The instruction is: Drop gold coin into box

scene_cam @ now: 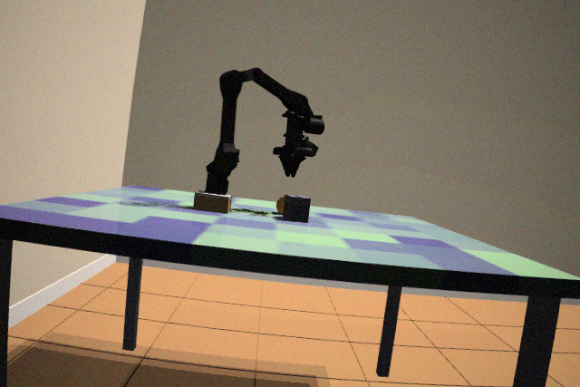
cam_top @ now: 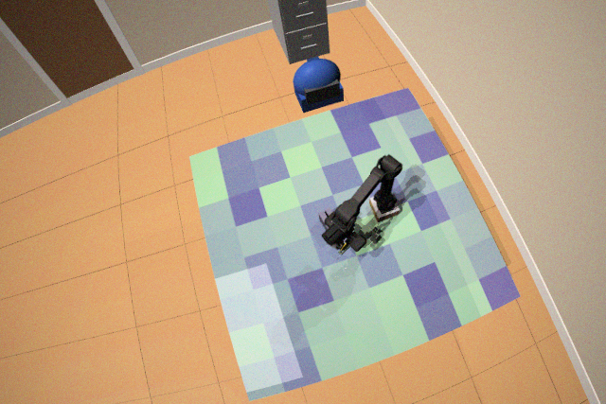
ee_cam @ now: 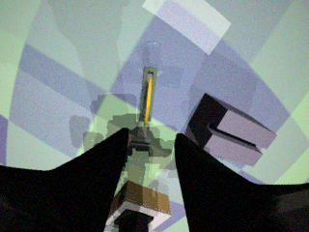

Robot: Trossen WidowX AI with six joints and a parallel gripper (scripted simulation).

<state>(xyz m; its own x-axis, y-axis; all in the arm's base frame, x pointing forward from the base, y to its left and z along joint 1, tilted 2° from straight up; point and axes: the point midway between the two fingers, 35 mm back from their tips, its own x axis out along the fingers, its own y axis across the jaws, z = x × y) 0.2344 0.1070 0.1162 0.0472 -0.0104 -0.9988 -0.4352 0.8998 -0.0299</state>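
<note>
Now: the gold coin 10 mm behind my gripper tip and 100 mm below it.
</note>
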